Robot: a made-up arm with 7 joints. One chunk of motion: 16 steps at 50 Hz.
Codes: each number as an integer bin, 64 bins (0 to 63) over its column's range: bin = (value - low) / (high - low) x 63, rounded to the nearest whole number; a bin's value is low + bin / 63 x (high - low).
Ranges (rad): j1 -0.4..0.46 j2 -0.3..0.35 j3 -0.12..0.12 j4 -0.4..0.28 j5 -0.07..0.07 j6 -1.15..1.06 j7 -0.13..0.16
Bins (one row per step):
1: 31 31 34 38 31 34 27
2: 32 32 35 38 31 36 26
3: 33 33 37 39 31 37 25
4: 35 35 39 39 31 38 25
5: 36 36 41 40 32 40 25
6: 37 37 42 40 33 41 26
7: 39 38 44 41 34 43 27
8: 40 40 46 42 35 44 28
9: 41 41 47 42 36 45 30
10: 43 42 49 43 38 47 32
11: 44 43 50 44 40 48 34
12: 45 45 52 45 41 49 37
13: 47 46 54 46 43 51 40
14: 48 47 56 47 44 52 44
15: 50 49 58 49 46 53 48
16: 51 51 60 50 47 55 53
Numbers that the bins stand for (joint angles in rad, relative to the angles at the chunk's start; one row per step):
1: 0.0232 0.0198 0.0095 0.0102 -0.0011 0.0427 -0.0057
2: 0.0368 0.0302 0.0133 0.0102 -0.0011 0.1129 -0.0103
3: 0.0505 0.0405 0.0210 0.0210 -0.0011 0.1479 -0.0149
4: 0.0778 0.0611 0.0286 0.0210 -0.0011 0.1830 -0.0149
5: 0.0914 0.0714 0.0362 0.0317 0.0011 0.2532 -0.0149
6: 0.1051 0.0817 0.0400 0.0317 0.0033 0.2883 -0.0103
7: 0.1324 0.0921 0.0476 0.0425 0.0056 0.3584 -0.0057
8: 0.1460 0.1127 0.0552 0.0533 0.0078 0.3935 -0.0011
9: 0.1597 0.1230 0.0590 0.0533 0.0100 0.4286 0.0081
10: 0.1870 0.1333 0.0667 0.0641 0.0144 0.4987 0.0173
11: 0.2006 0.1437 0.0705 0.0749 0.0189 0.5338 0.0265
12: 0.2143 0.1643 0.0781 0.0857 0.0211 0.5689 0.0403
13: 0.2416 0.1746 0.0857 0.0965 0.0256 0.6390 0.0541
14: 0.2552 0.1849 0.0933 0.1073 0.0278 0.6741 0.0725
15: 0.2825 0.2056 0.1010 0.1289 0.0322 0.7092 0.0910
16: 0.2962 0.2262 0.1086 0.1397 0.0344 0.7794 0.1140

